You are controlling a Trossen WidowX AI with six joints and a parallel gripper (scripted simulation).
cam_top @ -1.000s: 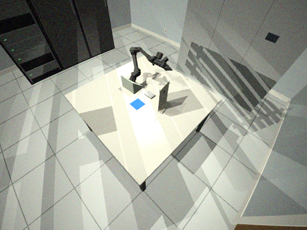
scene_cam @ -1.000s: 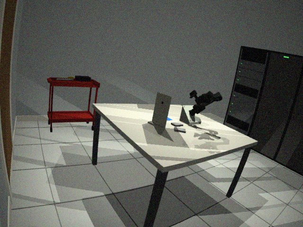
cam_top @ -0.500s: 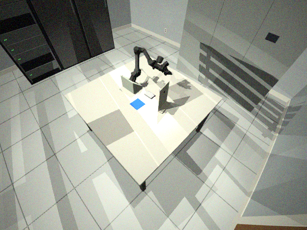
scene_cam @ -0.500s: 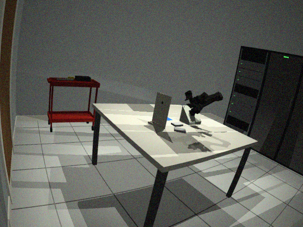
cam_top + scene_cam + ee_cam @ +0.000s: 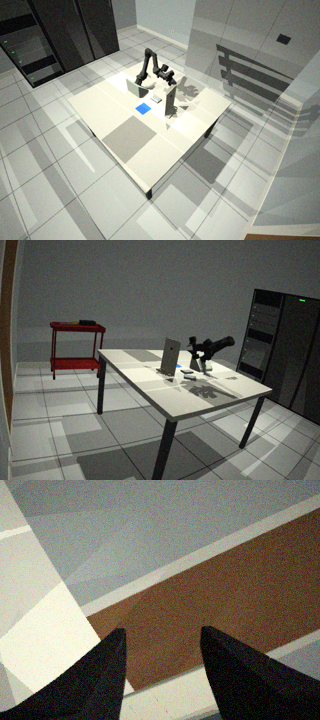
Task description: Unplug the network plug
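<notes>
Now: the network plug 20 mm ahead of my gripper tip, 140 mm to the right of it and 40 mm below it. The rest, counted from my gripper tip: grey upright panel 40 mm ahead, 140 mm to the right, 120 mm below; then blue marked square 200 mm behind, 270 mm to the right, 250 mm below.
</notes>
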